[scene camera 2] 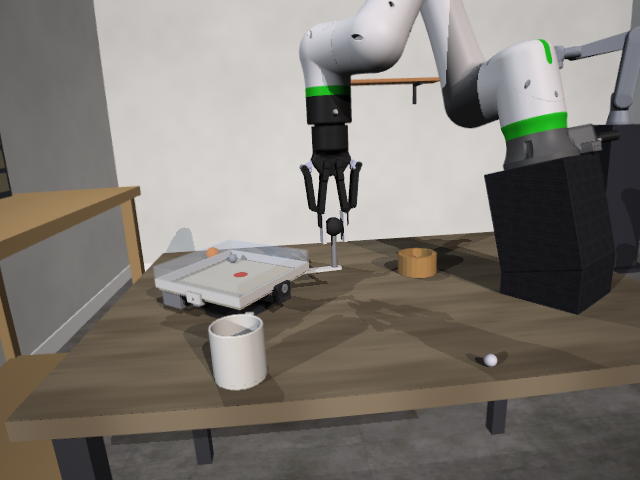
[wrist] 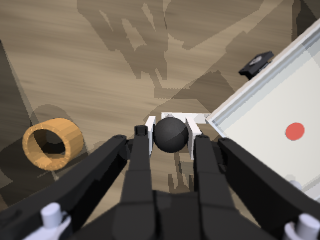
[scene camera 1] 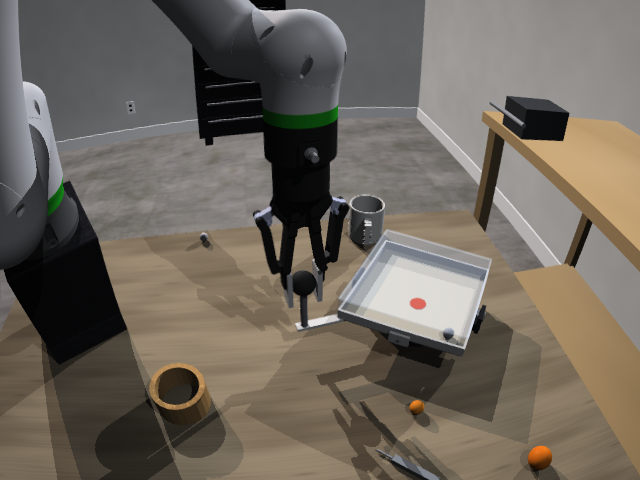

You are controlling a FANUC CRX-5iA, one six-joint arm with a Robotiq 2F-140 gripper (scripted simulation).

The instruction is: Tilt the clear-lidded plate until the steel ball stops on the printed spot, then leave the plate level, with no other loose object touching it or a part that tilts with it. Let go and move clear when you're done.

Labels:
my gripper: scene camera 2; wrist; scene camera 1 303, 299
same spot on clear-lidded plate: (wrist: 266, 116) = (scene camera 1: 374, 283)
same spot on my gripper: (scene camera 2: 355, 166) = (wrist: 40, 217)

